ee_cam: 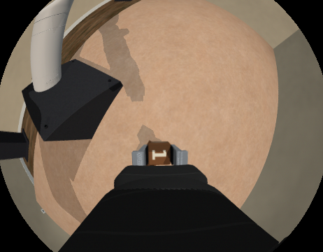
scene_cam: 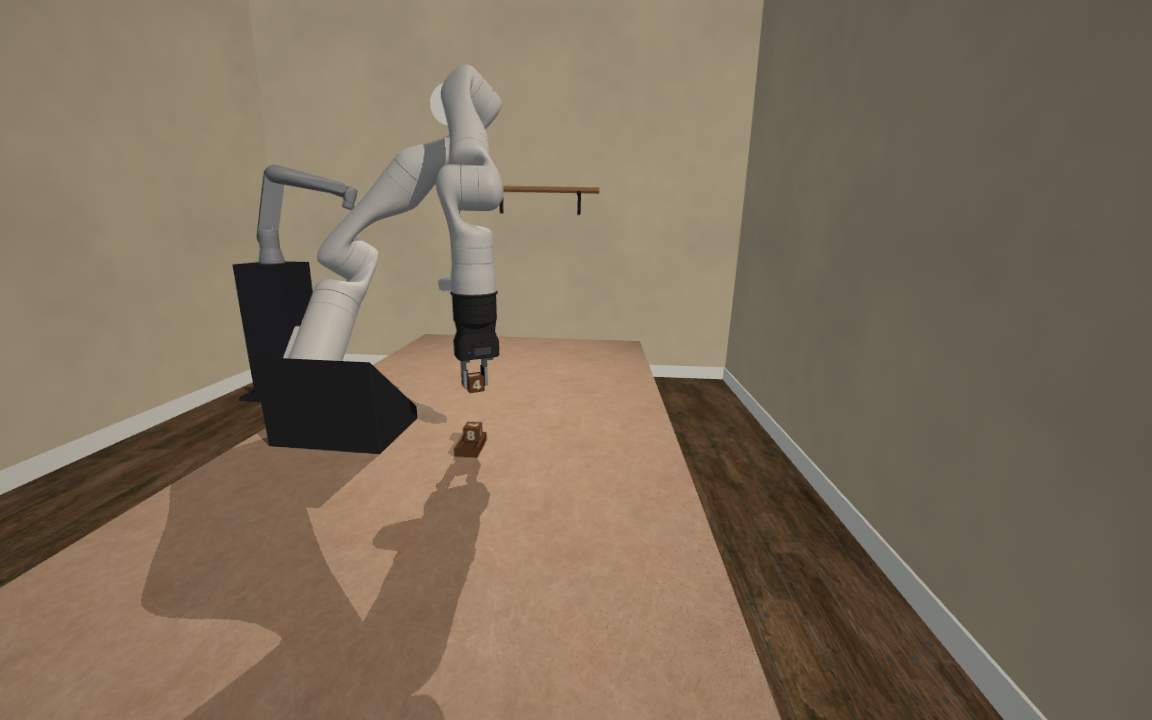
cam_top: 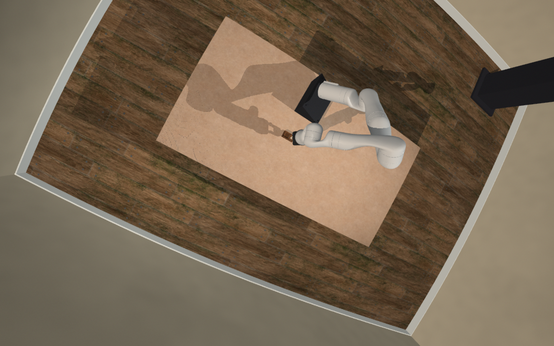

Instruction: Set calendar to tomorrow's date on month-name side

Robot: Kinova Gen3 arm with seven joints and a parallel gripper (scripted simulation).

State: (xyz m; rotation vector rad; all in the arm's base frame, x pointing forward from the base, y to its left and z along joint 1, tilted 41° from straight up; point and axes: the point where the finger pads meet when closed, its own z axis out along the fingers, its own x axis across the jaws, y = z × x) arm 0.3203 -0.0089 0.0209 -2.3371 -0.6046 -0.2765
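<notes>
The dark wooden tray is 120 mm below my hand and 40 mm to the right of it. The rest, counted from my hand: brown cube 10 mm below.
</notes>
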